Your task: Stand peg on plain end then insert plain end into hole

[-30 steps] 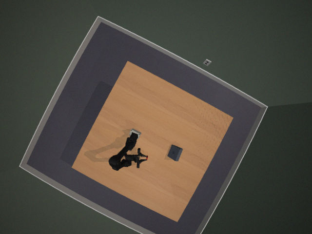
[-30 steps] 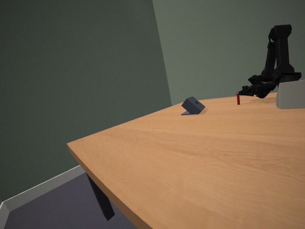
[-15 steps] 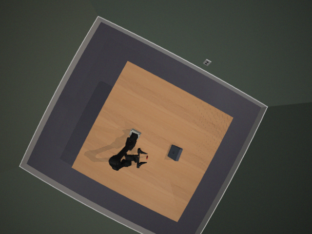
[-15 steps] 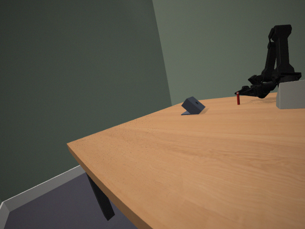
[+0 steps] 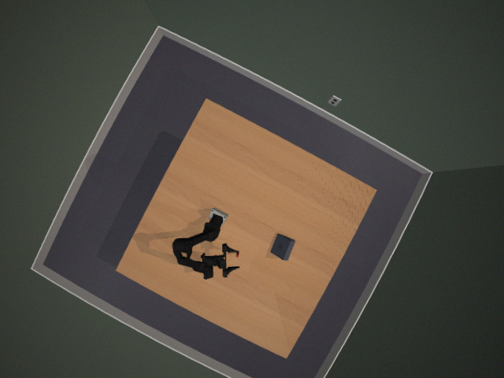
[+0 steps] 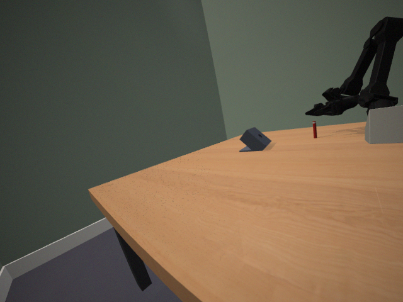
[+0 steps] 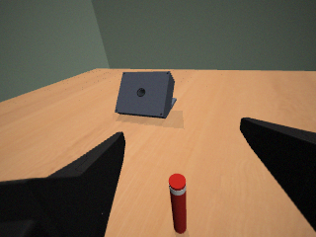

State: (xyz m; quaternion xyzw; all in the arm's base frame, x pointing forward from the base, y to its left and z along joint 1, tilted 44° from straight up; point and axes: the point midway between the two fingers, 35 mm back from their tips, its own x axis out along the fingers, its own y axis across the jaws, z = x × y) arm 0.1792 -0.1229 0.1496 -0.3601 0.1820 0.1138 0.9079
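Now: the red peg 2 cm behind my gripper tip and 6 cm below it. From my gripper tip the other things lie so: dark sloped panel: 24 cm ahead, 14 cm to the left, 8 cm below.
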